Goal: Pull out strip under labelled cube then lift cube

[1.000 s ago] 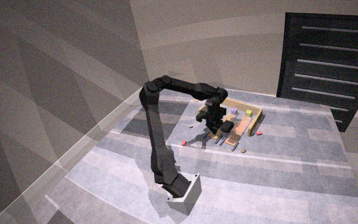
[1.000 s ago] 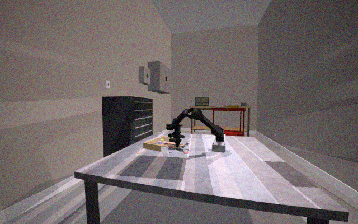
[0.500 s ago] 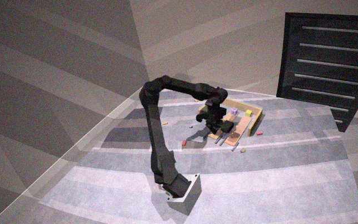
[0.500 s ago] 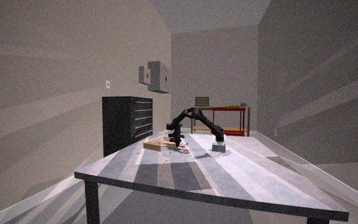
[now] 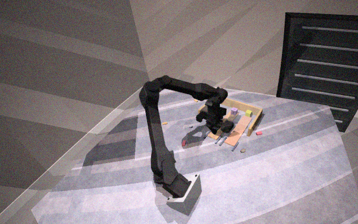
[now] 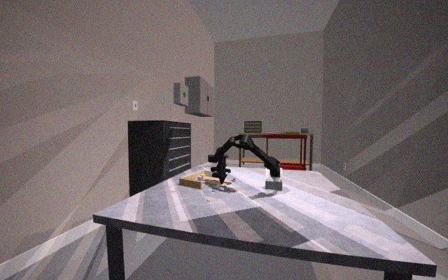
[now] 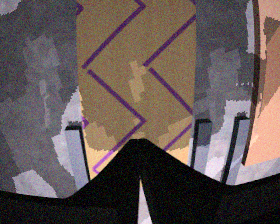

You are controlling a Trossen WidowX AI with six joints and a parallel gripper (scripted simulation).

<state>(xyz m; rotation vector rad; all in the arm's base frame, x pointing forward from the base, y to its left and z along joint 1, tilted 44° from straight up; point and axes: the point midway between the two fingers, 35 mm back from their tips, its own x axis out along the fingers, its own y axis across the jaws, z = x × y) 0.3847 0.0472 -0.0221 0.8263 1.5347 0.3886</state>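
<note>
The strip is 120 mm to the right of my gripper tip and 70 mm ahead of it. The rest, counted from my gripper tip: grey disc 150 mm to the left, 20 mm ahead; tan pebble 160 mm to the right, 70 mm behind.
</note>
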